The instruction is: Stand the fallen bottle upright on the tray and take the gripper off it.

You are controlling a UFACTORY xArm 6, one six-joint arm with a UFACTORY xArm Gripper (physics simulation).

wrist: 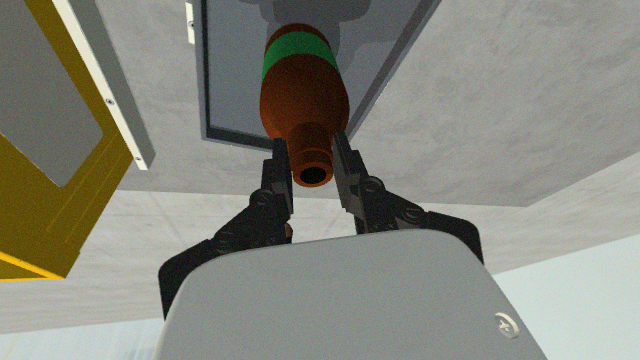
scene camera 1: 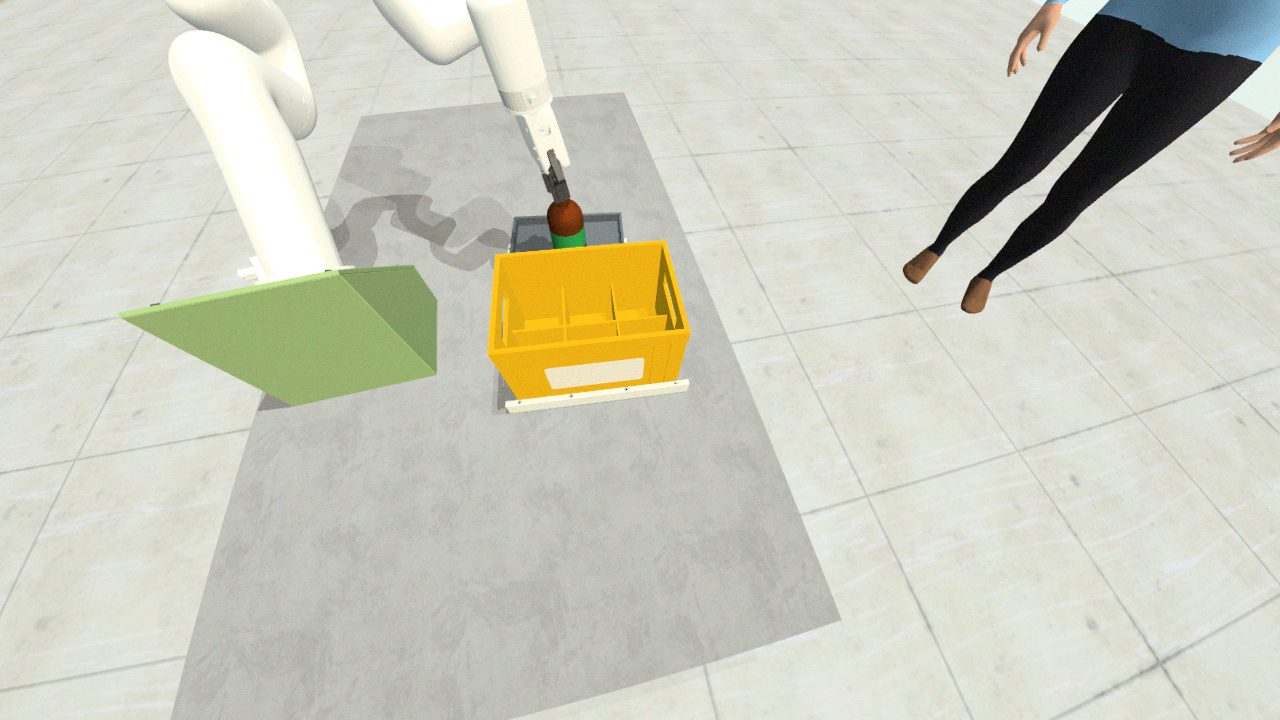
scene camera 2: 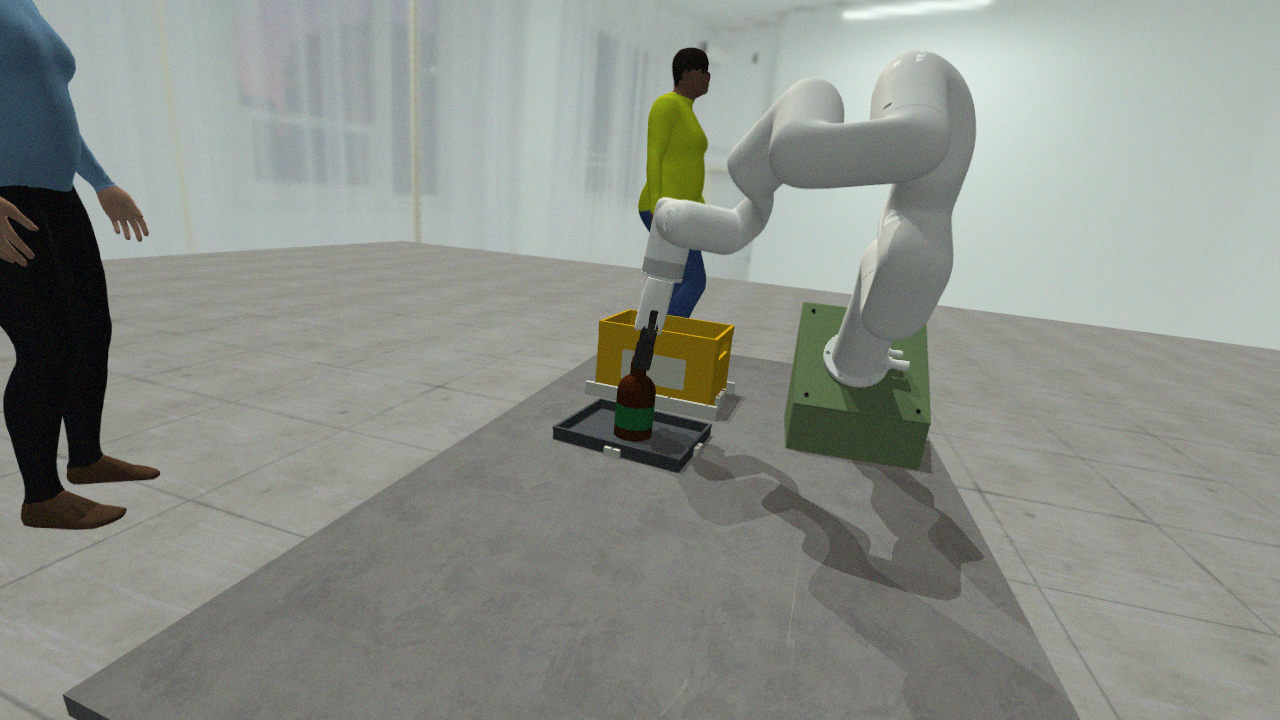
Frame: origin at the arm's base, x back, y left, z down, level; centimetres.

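Seen in the pictures: gripper, fingertip midpoint: (wrist: 310,152) (scene camera 1: 559,195) (scene camera 2: 640,365); arm's base, origin of the base link: (scene camera 1: 310,280) (scene camera 2: 855,360).
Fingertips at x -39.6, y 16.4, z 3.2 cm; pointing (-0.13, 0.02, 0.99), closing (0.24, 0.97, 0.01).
Note:
Pixels of each thing's middle, then the offset from my fingertips to it.
- brown bottle, body centre: (wrist: 304,105) (scene camera 2: 636,396) (scene camera 1: 565,220) dz +6.1, dx -0.4, dy +0.1 cm
- yellow crate, body centre: (scene camera 1: 591,325) (scene camera 2: 665,359) dz +5.7, dx -0.8, dy -27.9 cm
- white rail, body centre: (scene camera 1: 599,396) dz +13.0, dx +0.1, dy -37.7 cm
The brown bottle (scene camera 1: 565,220) (scene camera 2: 634,404) (wrist: 304,95) with a green label is upright on the dark tray (scene camera 2: 581,439) (wrist: 204,100) (scene camera 1: 568,214). In scene camera 2 its base appears to rest on the tray floor. My gripper (scene camera 1: 560,197) (scene camera 2: 640,365) (wrist: 310,152) is shut on the bottle's neck from above, slightly tilted, with one finger on each side of the neck. In scene camera 1 the yellow crate hides the lower part of the bottle and the front of the tray.
A yellow crate (scene camera 1: 590,362) (scene camera 2: 611,358) (wrist: 95,190) with compartments stands right beside the tray, with a white rail (scene camera 1: 597,396) along its foot. The arm's green base block (scene camera 1: 358,331) (scene camera 2: 850,434) stands to one side. Two people stand off the grey mat (scene camera 1: 501,537) (scene camera 2: 501,573).

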